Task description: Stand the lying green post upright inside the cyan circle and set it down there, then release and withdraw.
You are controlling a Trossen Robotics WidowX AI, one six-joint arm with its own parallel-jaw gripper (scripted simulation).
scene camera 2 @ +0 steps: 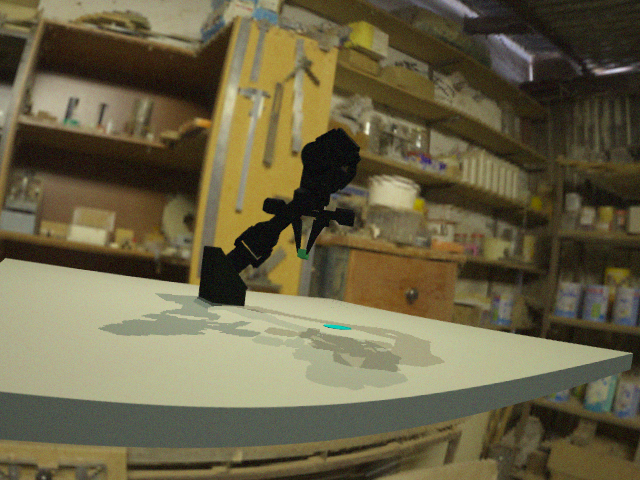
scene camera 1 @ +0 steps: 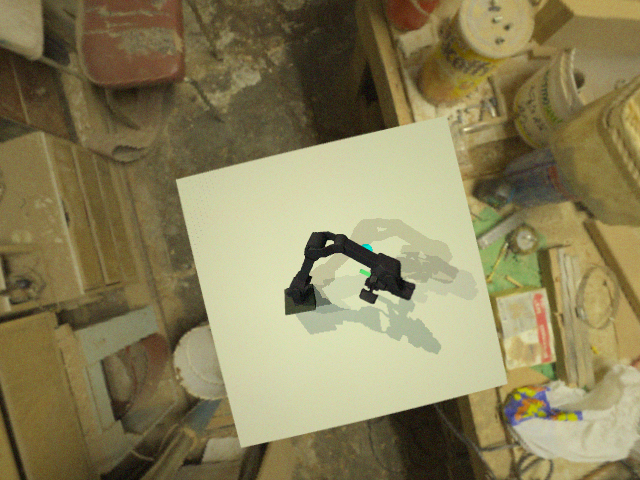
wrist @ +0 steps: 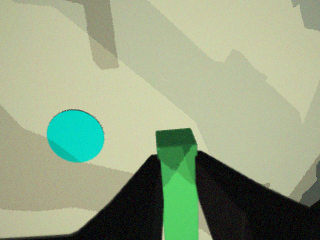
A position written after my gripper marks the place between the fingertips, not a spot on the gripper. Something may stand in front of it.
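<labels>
There is a green post here, and it is held by my gripper (scene camera 2: 302,253).
</labels>
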